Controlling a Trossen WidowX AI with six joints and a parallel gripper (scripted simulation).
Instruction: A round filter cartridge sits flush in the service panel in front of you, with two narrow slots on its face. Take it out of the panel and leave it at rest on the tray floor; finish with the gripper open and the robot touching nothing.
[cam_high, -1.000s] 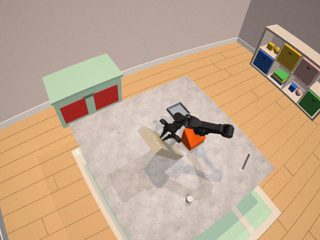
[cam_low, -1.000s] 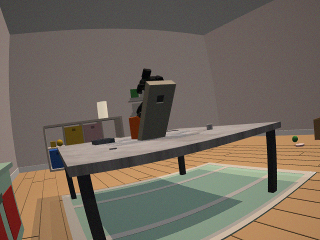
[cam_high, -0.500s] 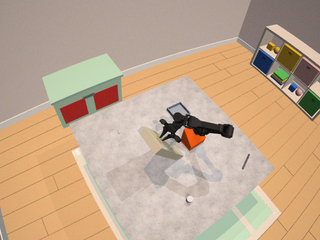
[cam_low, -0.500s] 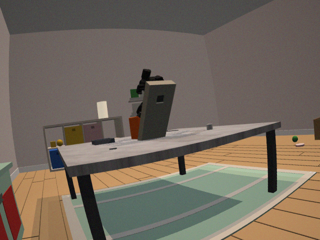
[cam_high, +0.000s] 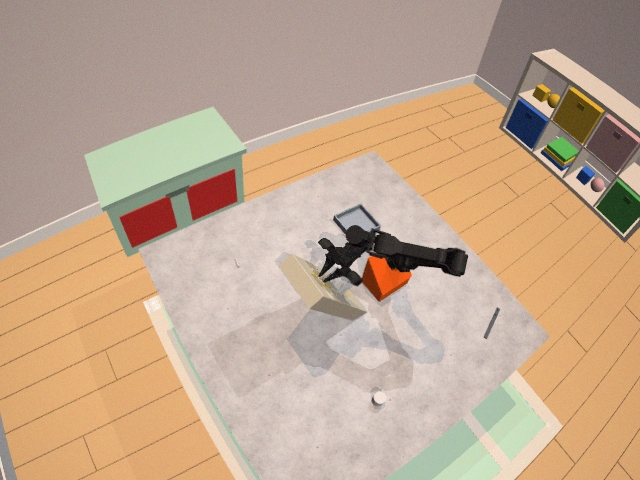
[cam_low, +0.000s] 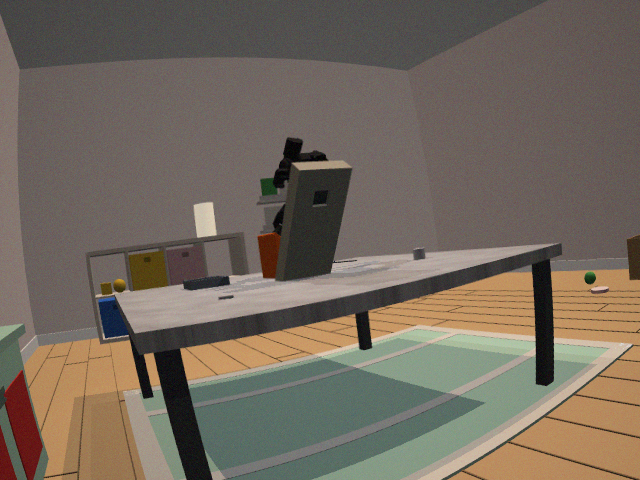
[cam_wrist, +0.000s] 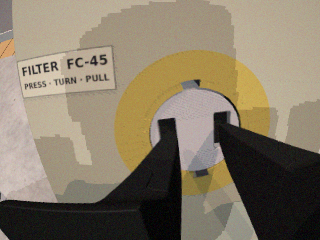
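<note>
Now: the round filter cartridge 2 cm ahead of my gripper tip and 1 cm below it. Also, from my gripper tip: grey flap 10 cm below, 8 cm behind, 1 cm to the left; then tray 45 cm behind, 27 cm below, 21 cm to the right.
</note>
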